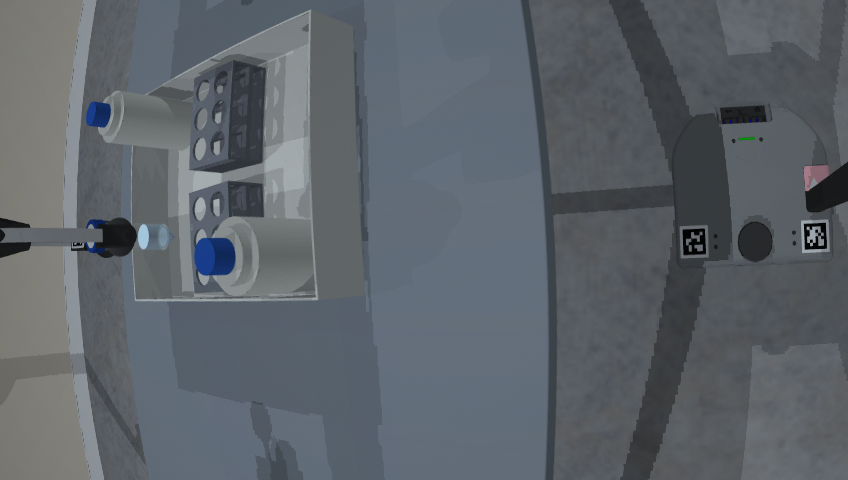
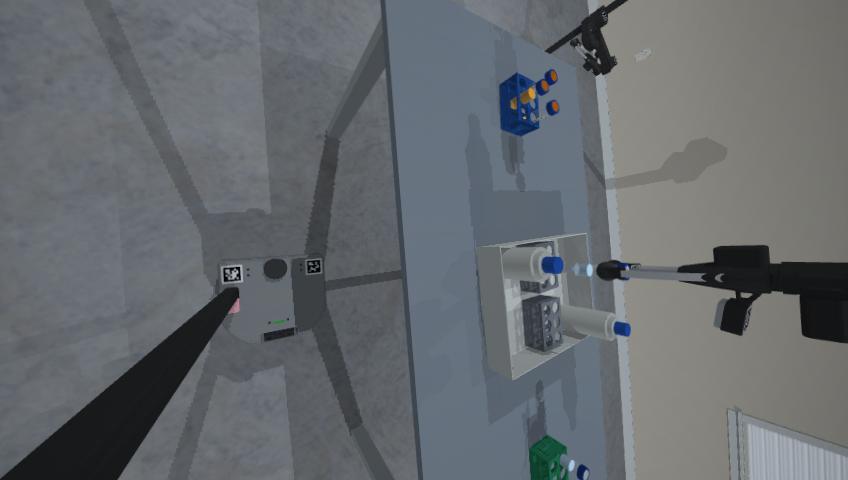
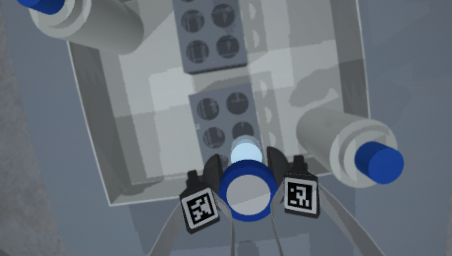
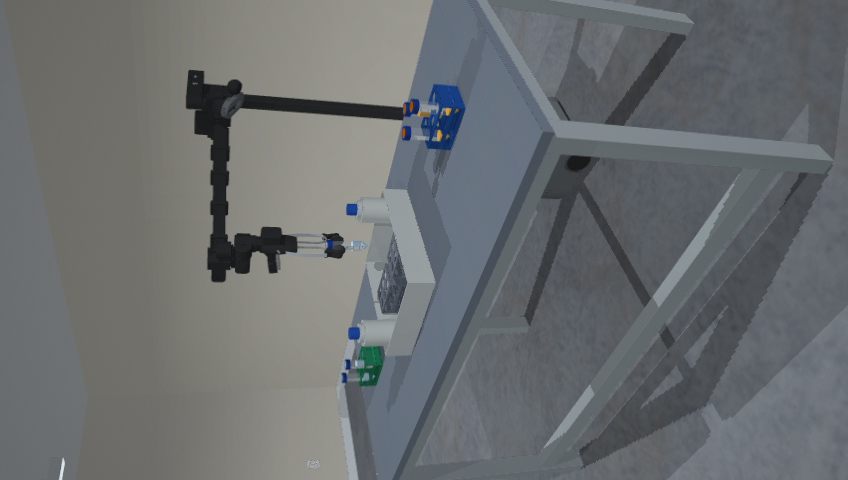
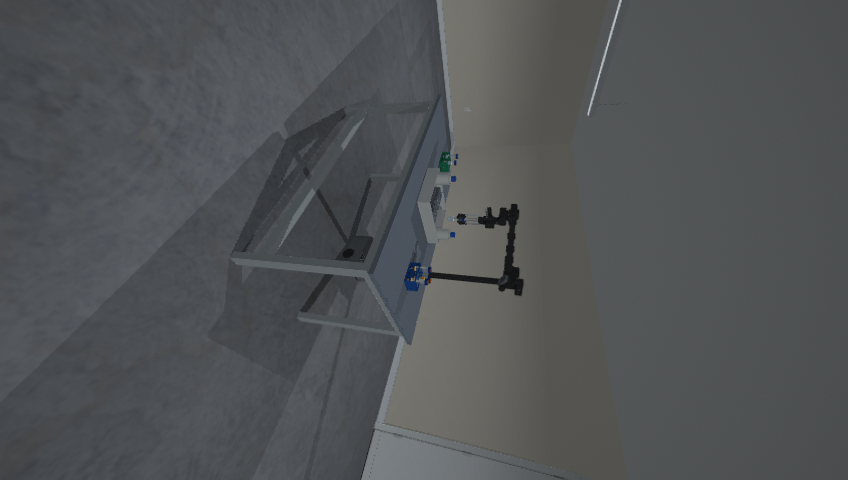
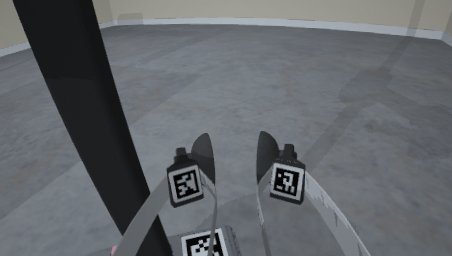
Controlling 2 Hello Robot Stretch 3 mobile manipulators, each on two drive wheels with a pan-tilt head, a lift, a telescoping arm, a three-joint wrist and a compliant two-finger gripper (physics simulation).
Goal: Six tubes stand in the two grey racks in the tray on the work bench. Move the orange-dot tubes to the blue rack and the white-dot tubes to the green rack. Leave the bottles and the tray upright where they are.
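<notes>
The r1 gripper (image 3: 246, 172) (image 4: 334, 245) is shut on a white-dot tube (image 3: 248, 194) (image 1: 153, 236) (image 2: 583, 270) (image 4: 358, 245) with a blue cap. It holds the tube upright above the tray (image 1: 336, 160) (image 2: 498, 333). Two grey racks (image 1: 229, 151) (image 3: 200, 120) (image 2: 542, 333) stand in the tray; no tubes show in their visible holes. The blue rack (image 2: 517, 118) (image 4: 458, 107) holds three orange-dot tubes (image 2: 552, 107). The green rack (image 4: 370, 365) (image 2: 544, 455) holds two blue-capped tubes (image 4: 347, 364). The r2 gripper (image 6: 236, 160) is open and empty over the floor.
Two white bottles (image 1: 285, 249) (image 1: 148, 118) with blue caps stand upright in the tray, one near each end. The work bench (image 1: 452, 237) (image 4: 493, 220) carries tray and coloured racks. The r1 base (image 1: 755, 190) stands on the floor beside the bench. A wall runs behind it.
</notes>
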